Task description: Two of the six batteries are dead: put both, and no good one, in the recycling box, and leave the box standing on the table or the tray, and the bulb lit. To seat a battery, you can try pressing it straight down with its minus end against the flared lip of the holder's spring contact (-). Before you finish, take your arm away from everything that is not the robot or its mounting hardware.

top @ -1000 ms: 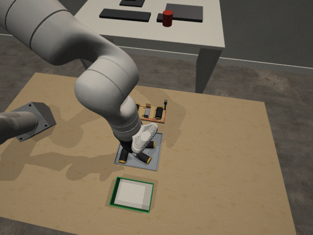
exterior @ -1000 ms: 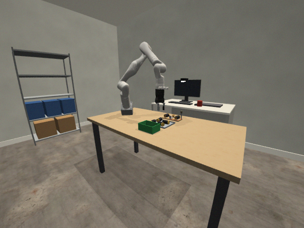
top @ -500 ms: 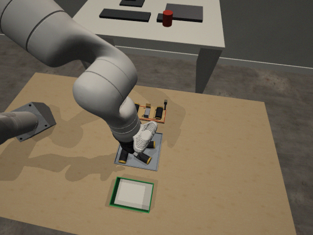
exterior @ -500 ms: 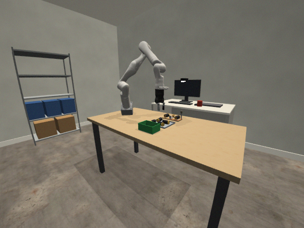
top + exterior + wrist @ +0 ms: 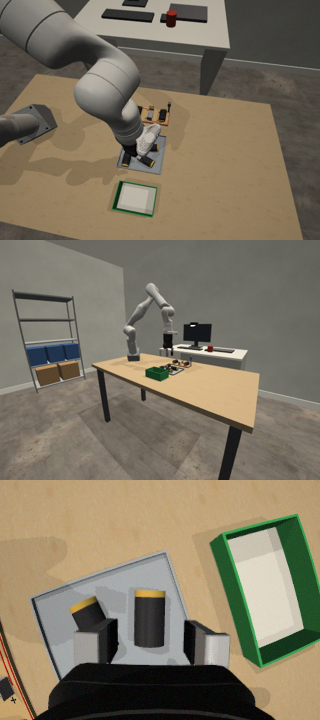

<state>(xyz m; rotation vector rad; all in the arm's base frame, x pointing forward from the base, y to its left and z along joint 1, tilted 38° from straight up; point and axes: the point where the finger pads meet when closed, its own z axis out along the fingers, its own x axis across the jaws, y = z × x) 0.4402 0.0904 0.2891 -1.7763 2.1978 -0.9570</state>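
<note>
Right now the grey tray is 160 mm below my hand, 50 mm to the left of it and 30 mm behind it. Round my hand: green recycling box: 150 mm to the right, 140 mm below, 10 mm behind.
</note>
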